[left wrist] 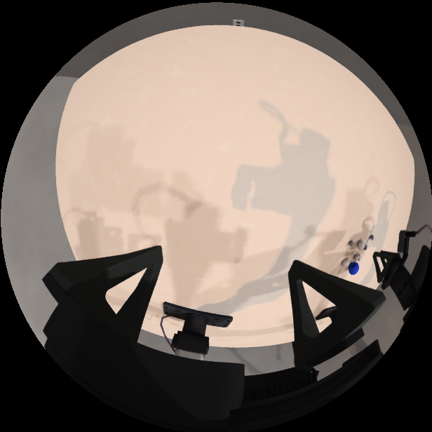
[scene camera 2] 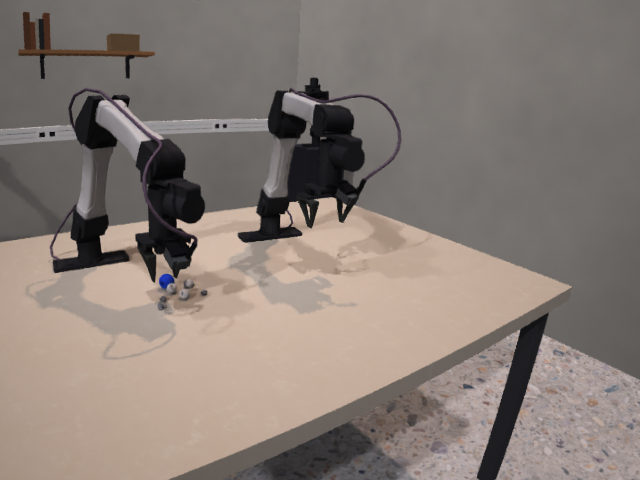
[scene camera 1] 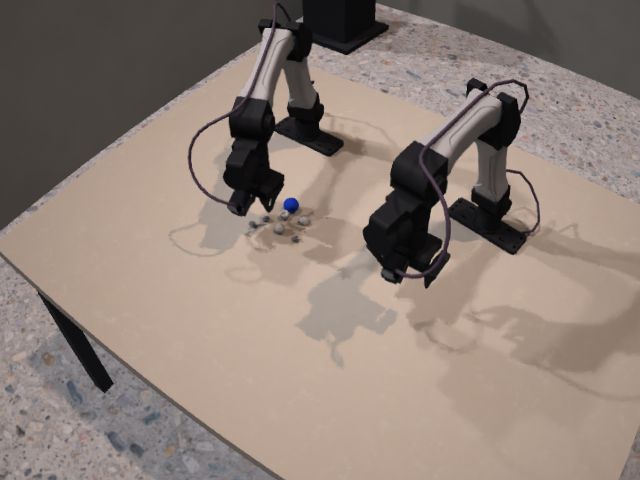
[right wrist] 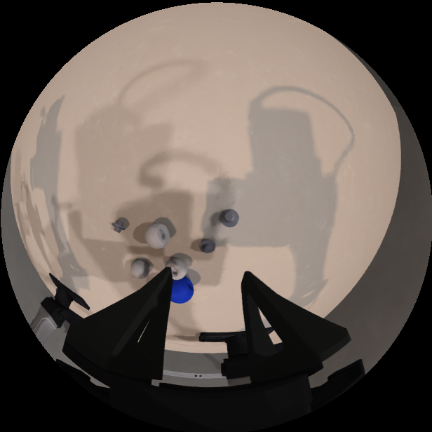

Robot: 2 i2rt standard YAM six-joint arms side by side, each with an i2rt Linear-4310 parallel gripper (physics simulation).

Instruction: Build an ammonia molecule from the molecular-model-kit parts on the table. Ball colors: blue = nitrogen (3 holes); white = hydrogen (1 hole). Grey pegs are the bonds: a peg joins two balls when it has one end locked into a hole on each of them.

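The blue ball point(scene camera 1: 291, 205) point(scene camera 2: 166, 281) point(left wrist: 354, 268) point(right wrist: 182, 291) lies on the table, close to one white ball point(scene camera 1: 283, 214) point(scene camera 2: 171, 288) point(right wrist: 176, 268); contact is unclear. A second white ball point(scene camera 1: 279, 227) point(scene camera 2: 184, 293) point(right wrist: 157, 235) and a third white ball point(scene camera 1: 303, 220) point(scene camera 2: 189, 283) point(right wrist: 140, 268) lie apart. One grey peg point(scene camera 1: 252, 224) point(right wrist: 229, 218) and another peg point(scene camera 1: 265, 219) point(right wrist: 207, 245) lie loose; a third peg point(scene camera 1: 295, 239) point(scene camera 2: 204, 292) point(right wrist: 119, 225) lies beyond the balls. My right gripper point(scene camera 1: 253, 210) point(right wrist: 207, 276) is open and empty above the parts. My left gripper point(scene camera 1: 408, 282) point(scene camera 2: 326, 223) point(left wrist: 228, 263) is open, empty and far from them.
Both arms stand on the beige table point(scene camera 1: 206, 330) point(scene camera 2: 310, 351). The right arm's base point(scene camera 1: 309, 135) is behind the parts. The left arm's base point(scene camera 1: 488, 225) is at the right in scene camera 1. Arm shadows cross the table.
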